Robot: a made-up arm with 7 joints. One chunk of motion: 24 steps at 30 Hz.
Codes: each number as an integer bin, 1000 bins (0 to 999) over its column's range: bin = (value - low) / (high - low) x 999, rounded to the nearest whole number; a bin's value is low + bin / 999 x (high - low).
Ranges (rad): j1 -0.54..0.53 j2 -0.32..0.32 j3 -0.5..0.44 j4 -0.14..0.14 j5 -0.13..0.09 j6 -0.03..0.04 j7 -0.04..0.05
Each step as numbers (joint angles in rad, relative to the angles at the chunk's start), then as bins.
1 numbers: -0.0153 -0.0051 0.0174 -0.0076 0.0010 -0.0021 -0.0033
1 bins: 490 492 550 472 595 398 407
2 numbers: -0.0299 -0.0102 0.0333 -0.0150 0.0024 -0.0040 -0.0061
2 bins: 476 484 567 446 601 371 376
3 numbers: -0.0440 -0.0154 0.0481 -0.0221 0.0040 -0.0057 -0.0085
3 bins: 463 475 583 421 608 347 350
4 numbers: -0.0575 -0.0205 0.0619 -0.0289 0.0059 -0.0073 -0.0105
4 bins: 450 468 597 396 617 324 327
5 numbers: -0.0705 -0.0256 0.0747 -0.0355 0.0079 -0.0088 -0.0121
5 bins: 438 460 611 373 626 303 310
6 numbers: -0.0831 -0.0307 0.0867 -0.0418 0.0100 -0.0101 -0.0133
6 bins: 427 452 624 350 636 284 296
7 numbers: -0.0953 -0.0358 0.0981 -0.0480 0.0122 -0.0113 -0.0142
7 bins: 415 444 636 328 646 267 286
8 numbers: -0.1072 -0.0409 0.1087 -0.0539 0.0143 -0.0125 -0.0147
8 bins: 404 436 647 307 655 250 281
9 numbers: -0.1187 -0.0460 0.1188 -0.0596 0.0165 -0.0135 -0.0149
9 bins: 393 428 658 287 665 235 279
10 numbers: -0.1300 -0.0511 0.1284 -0.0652 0.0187 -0.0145 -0.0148
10 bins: 383 420 668 267 675 221 280
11 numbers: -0.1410 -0.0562 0.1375 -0.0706 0.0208 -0.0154 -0.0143
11 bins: 373 412 678 248 685 208 285
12 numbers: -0.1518 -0.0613 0.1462 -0.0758 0.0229 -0.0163 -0.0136
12 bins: 362 404 687 229 694 196 293
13 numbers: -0.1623 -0.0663 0.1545 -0.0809 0.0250 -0.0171 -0.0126
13 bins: 353 396 696 211 704 184 304
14 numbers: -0.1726 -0.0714 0.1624 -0.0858 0.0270 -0.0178 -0.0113
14 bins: 343 388 704 193 713 174 319
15 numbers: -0.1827 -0.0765 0.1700 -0.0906 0.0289 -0.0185 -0.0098
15 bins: 334 380 712 176 722 164 335
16 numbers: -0.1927 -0.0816 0.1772 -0.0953 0.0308 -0.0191 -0.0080
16 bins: 324 372 720 159 730 156 355
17 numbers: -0.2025 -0.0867 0.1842 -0.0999 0.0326 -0.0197 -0.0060
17 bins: 315 364 727 143 738 147 377
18 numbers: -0.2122 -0.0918 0.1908 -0.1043 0.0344 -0.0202 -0.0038
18 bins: 306 356 734 127 747 140 402
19 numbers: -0.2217 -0.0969 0.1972 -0.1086 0.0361 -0.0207 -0.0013
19 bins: 297 348 741 112 754 133 430
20 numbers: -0.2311 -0.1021 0.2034 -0.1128 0.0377 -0.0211 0.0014
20 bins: 288 340 748 97 762 127 460
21 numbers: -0.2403 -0.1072 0.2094 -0.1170 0.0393 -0.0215 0.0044
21 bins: 280 332 754 82 769 121 493
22 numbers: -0.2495 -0.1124 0.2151 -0.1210 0.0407 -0.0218 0.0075
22 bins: 271 324 760 68 775 117 527
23 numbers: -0.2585 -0.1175 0.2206 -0.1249 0.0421 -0.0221 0.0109
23 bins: 263 316 766 54 781 113 565
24 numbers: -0.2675 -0.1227 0.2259 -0.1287 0.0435 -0.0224 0.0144
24 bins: 254 308 771 40 788 108 604
